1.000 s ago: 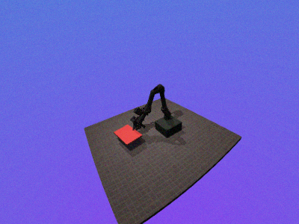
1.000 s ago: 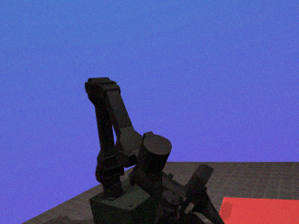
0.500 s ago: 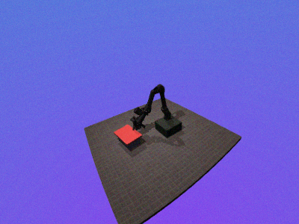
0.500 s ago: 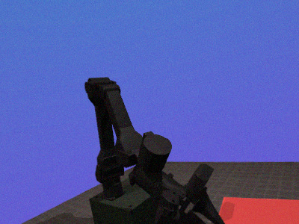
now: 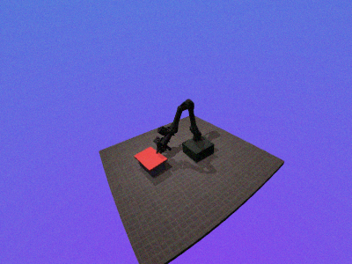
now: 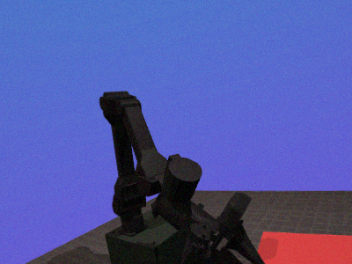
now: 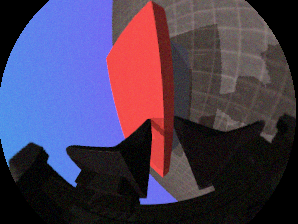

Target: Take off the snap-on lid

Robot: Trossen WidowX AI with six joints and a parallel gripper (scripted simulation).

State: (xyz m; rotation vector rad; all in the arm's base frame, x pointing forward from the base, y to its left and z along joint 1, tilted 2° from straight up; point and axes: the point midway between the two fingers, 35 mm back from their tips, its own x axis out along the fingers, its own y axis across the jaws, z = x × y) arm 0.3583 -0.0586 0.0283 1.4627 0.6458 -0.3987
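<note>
My gripper tip is now 70 mm short of the red lid and 10 mm to the right of it. From my gripper tip the other things lie so: storage box (70 mm ahead, 10 mm to the left, 50 mm below).
</note>
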